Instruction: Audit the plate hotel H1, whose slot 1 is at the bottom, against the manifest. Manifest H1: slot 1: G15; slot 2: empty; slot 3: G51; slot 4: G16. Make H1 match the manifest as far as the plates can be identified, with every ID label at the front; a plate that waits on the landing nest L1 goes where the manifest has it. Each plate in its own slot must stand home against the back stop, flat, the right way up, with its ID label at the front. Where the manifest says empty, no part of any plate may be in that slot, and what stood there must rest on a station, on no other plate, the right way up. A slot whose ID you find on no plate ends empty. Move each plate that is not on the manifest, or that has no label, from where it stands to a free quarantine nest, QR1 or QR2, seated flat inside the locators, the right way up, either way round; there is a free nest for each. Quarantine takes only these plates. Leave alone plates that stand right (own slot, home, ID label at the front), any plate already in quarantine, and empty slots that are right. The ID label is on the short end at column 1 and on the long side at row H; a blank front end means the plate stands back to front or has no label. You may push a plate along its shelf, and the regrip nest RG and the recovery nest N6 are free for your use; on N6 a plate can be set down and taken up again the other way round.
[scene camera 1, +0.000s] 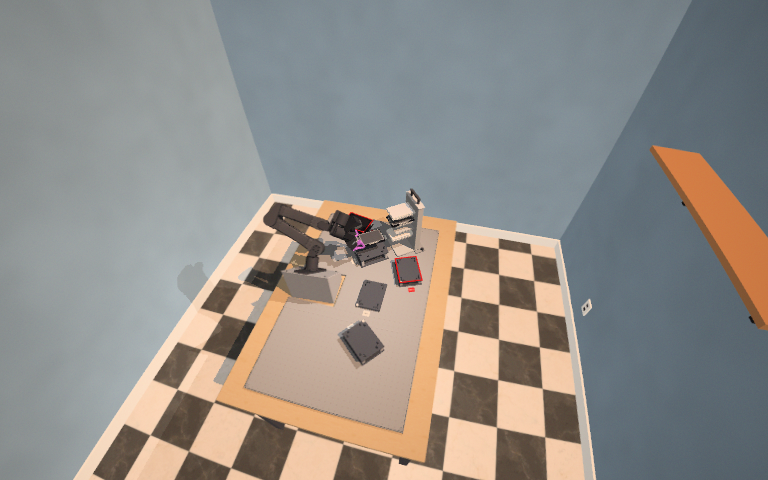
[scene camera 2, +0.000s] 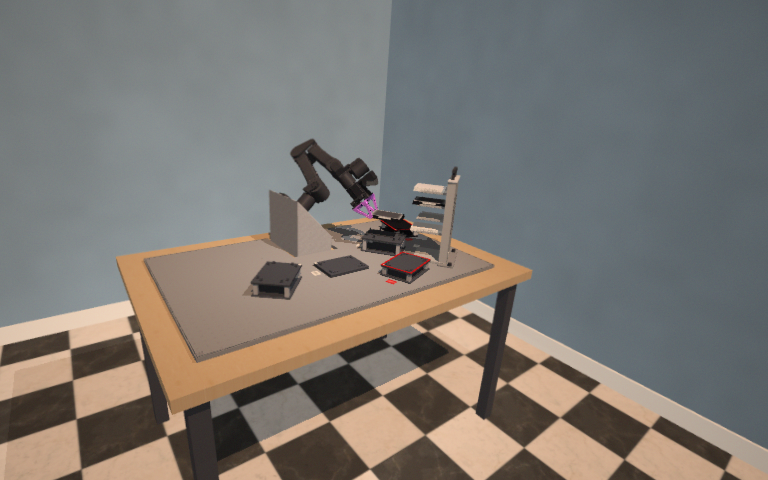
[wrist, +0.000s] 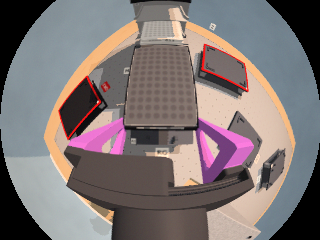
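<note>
I can see a white plate (wrist: 155, 32), and my gripper (wrist: 160, 121) is visible there too.
</note>
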